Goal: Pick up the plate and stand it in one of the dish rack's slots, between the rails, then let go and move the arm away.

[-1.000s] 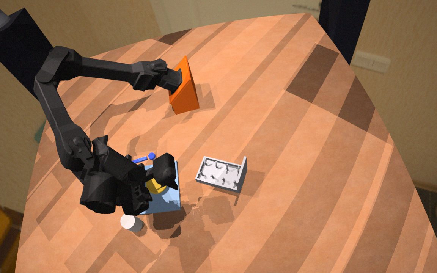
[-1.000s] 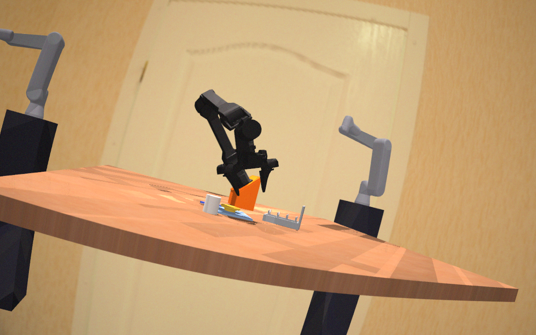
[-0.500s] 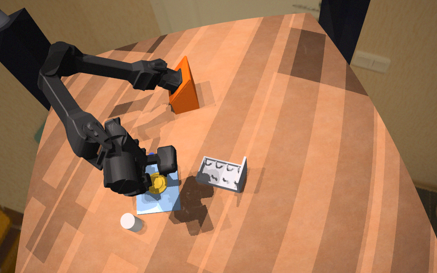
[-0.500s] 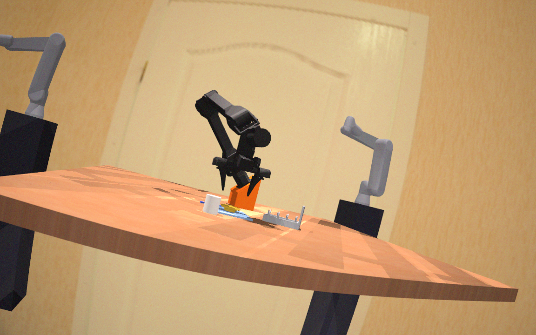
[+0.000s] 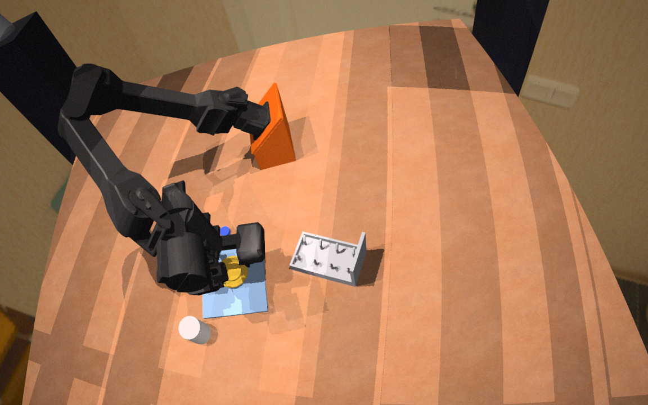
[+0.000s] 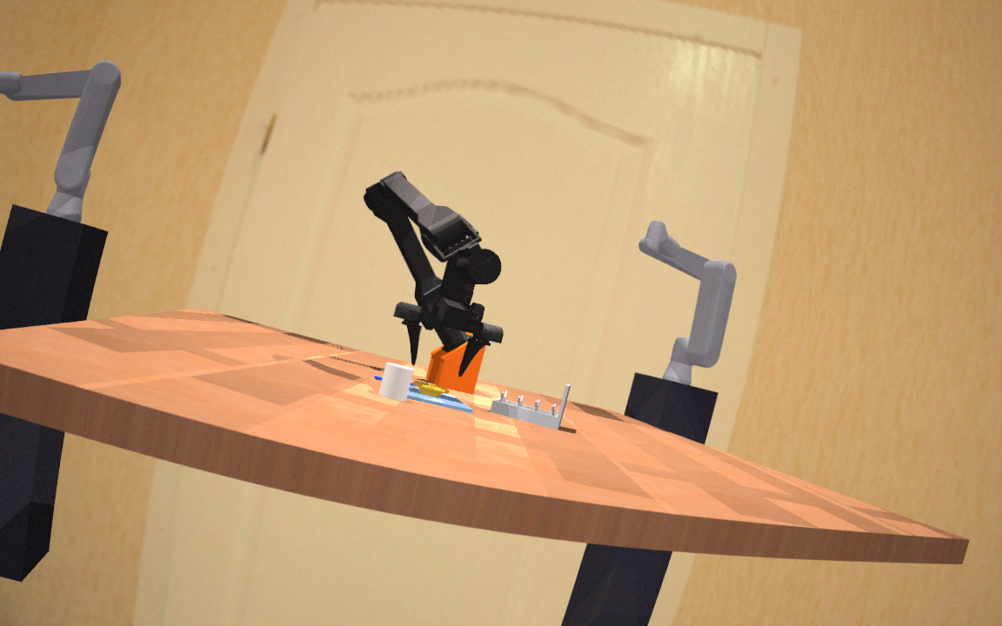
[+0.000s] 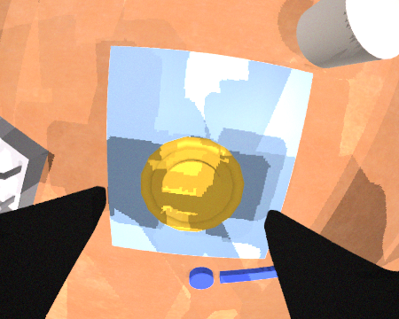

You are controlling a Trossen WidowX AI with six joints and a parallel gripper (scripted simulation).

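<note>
My gripper tip is now 3 cm above the yellow plate. Also, from my gripper tip: blue spoon 10 cm behind, 4 cm to the right, 4 cm below; grey dish rack 18 cm to the left, 2 cm below, 1 cm ahead; white cup 10 cm ahead, 9 cm to the right, 2 cm below.
</note>
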